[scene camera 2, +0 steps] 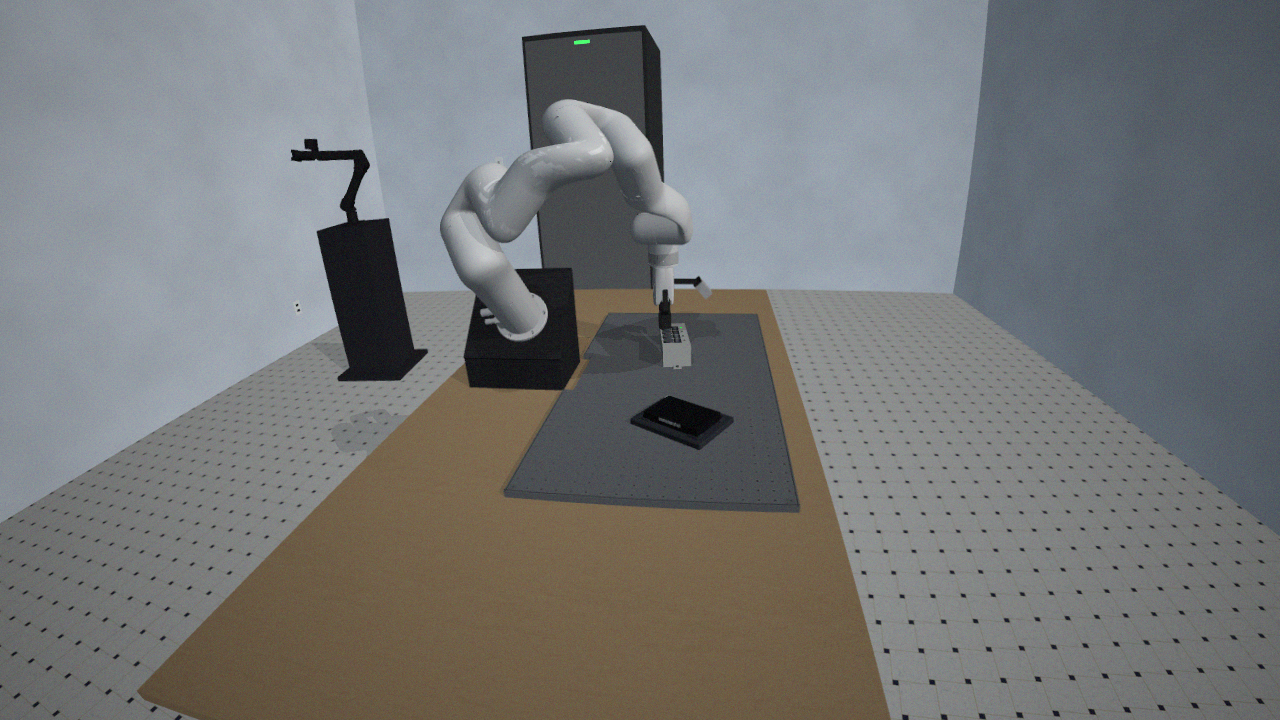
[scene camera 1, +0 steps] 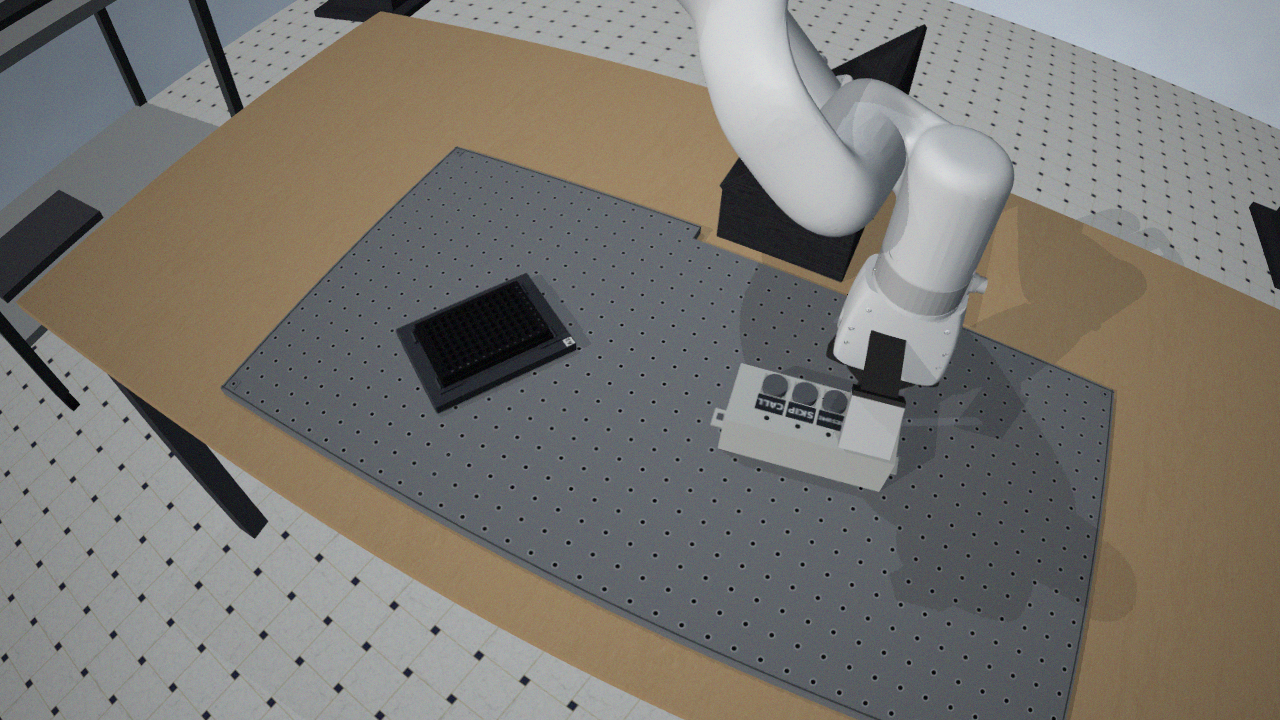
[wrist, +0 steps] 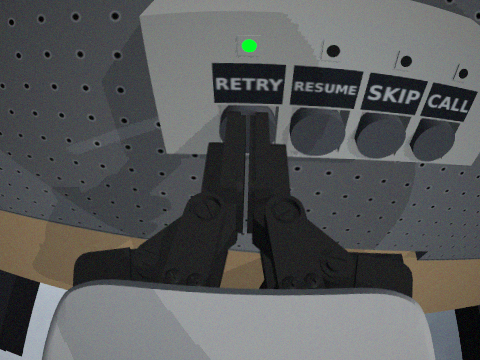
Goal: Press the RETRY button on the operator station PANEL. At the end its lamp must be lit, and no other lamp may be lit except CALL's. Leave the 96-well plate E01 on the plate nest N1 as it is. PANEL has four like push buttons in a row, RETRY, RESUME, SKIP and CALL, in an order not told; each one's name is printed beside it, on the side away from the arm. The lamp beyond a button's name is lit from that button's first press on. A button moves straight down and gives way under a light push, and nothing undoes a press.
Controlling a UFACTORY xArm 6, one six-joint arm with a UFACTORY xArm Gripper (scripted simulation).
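Scene camera 1 shows a black plate E01, and so does scene camera 2, while in the wrist view it is out of frame. The black plate E01 has the same spot at [scene camera 2: 689, 418] and at [scene camera 1: 454, 329].
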